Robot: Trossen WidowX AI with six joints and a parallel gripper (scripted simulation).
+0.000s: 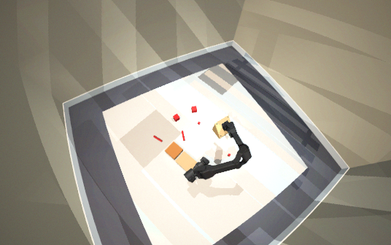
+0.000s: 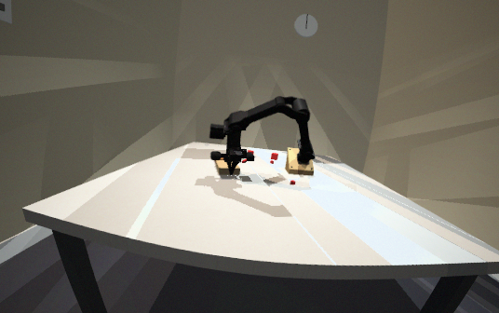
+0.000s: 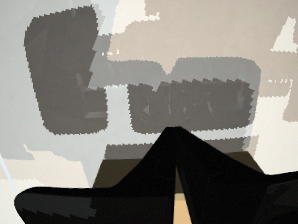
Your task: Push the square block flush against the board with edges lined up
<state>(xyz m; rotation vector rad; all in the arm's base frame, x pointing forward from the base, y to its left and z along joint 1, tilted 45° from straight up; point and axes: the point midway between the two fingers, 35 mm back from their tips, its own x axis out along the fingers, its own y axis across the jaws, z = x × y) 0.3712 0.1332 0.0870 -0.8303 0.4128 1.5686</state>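
Now: the tan board 9 cm to the right of my gripper tip, 3 cm ahead of it and 1 cm above it. The rest, counted from my gripper tip: orange square block: 22 cm to the right, 6 cm ahead, 1 cm above.
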